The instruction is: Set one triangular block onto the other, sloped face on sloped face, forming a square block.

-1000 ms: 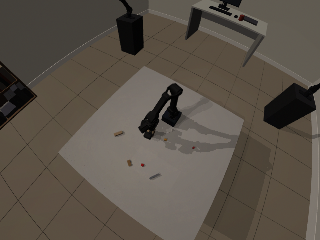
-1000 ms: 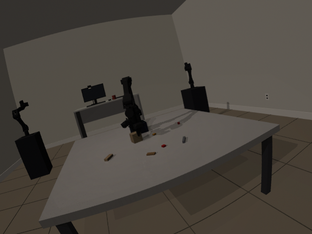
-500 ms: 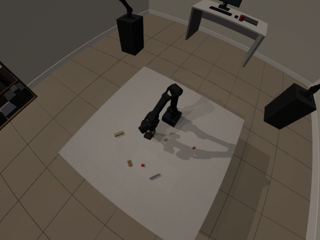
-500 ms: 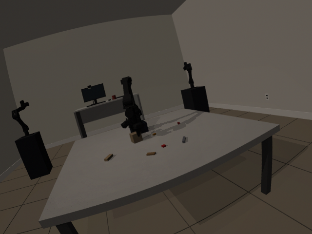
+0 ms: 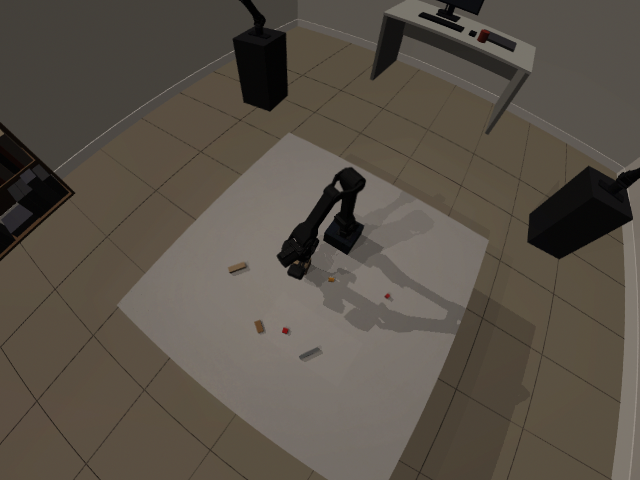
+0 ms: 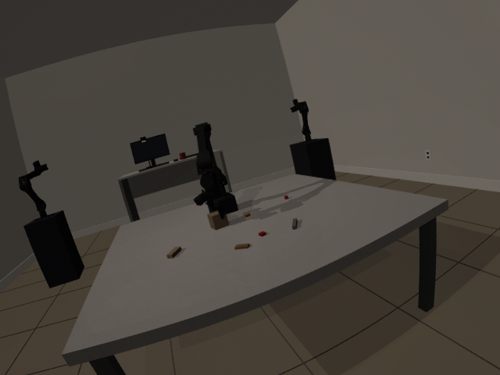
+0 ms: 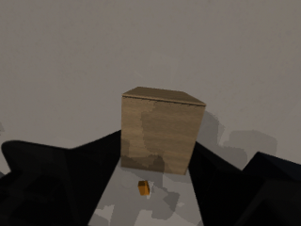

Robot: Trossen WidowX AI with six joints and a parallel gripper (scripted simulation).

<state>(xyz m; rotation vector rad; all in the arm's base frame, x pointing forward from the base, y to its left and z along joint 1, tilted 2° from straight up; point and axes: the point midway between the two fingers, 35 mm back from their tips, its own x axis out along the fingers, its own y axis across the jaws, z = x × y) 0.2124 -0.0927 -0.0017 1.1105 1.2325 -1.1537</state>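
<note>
Now: the orange cube 13 cm to the left of my gripper tip, 3 cm below it and 1 cm behind it. From my gripper tip the other things lie so: grey bar (31 cm ahead, 20 cm to the left, 3 cm below); then red cube (38 cm to the left, 6 cm behind, 3 cm below).
</note>
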